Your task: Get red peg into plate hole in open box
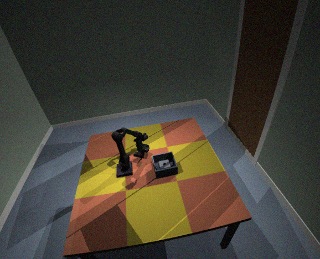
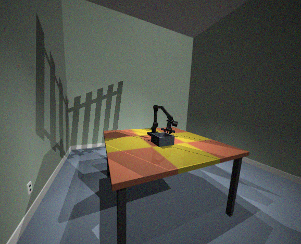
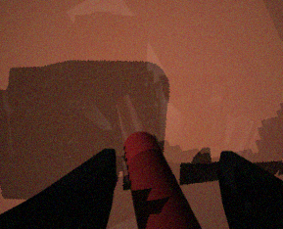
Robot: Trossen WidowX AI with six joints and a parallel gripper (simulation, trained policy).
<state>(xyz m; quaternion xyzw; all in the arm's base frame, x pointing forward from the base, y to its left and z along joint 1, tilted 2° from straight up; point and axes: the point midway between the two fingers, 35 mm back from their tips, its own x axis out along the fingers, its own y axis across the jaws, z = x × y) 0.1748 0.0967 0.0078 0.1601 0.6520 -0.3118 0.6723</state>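
Right now my gripper tip is 10 mm short of the red peg and 30 mm below it. Round my gripper tip: plate 160 mm ahead, 200 mm to the right, 30 mm above; then grey box 160 mm ahead, 200 mm to the right, 10 mm above.
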